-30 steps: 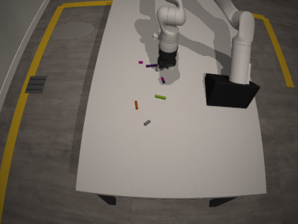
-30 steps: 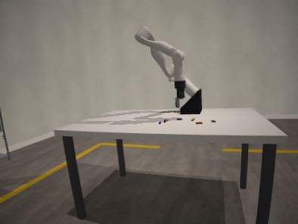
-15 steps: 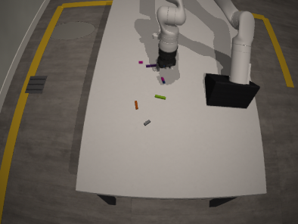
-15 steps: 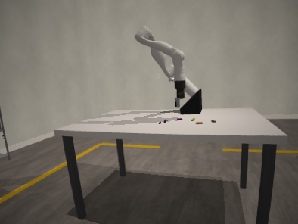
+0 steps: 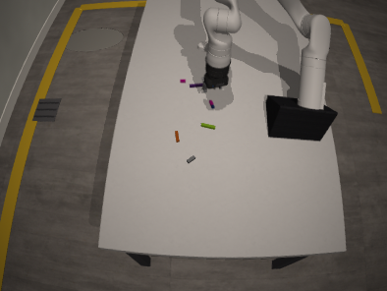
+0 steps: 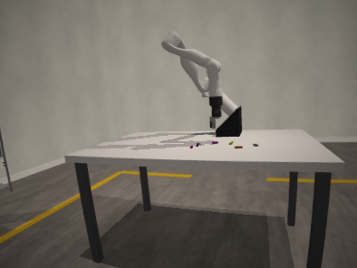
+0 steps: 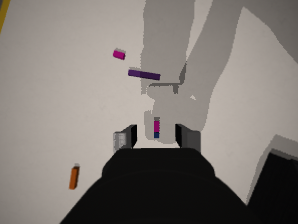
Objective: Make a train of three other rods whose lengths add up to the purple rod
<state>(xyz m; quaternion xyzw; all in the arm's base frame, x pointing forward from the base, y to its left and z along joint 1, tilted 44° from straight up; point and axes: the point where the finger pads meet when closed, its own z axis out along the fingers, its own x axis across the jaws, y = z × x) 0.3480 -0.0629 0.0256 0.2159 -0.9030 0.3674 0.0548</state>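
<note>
Now: hand 240 mm to the right of the grey rod, 100 mm above it and 40 mm short of it. Round my hand: purple rod: 100 mm below, 80 mm to the right, 60 mm ahead; then lime rod: 100 mm to the left, 100 mm below; then small blue rod: 100 mm below, 20 mm to the left, 10 mm behind.
</note>
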